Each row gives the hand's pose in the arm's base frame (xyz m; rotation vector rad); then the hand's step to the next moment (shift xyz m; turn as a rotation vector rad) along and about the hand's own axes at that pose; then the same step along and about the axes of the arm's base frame.
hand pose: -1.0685 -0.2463 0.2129 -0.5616 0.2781 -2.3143
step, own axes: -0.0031 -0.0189 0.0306 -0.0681 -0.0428 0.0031
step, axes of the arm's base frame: 0.0049 0.0145 0.0327 0.0191 0.0781 -0.0035
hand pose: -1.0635 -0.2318 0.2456 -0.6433 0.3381 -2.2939
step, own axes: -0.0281 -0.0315 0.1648 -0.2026 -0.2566 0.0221
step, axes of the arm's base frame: 0.0879 0.0332 0.1418 -0.0104 0.3231 0.0536
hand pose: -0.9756 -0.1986 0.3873 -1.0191 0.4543 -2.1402
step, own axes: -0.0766 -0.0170 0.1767 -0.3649 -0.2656 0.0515
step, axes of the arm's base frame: 0.1633 0.0656 0.0800 0.0791 0.4472 -0.0086
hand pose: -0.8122 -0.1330 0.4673 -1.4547 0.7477 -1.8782
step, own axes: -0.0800 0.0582 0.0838 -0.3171 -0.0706 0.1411
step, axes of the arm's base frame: 0.1044 0.0205 -0.0741 0.1852 0.2821 -0.1076
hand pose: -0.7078 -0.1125 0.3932 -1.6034 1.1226 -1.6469
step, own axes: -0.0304 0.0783 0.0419 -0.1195 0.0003 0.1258
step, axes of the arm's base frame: 0.0329 -0.0188 -0.0859 0.1371 0.0808 -0.0692
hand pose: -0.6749 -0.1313 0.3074 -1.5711 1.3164 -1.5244
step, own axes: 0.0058 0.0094 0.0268 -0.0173 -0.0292 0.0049
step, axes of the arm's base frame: 0.0225 -0.0145 -0.0111 0.0144 0.0248 0.0188
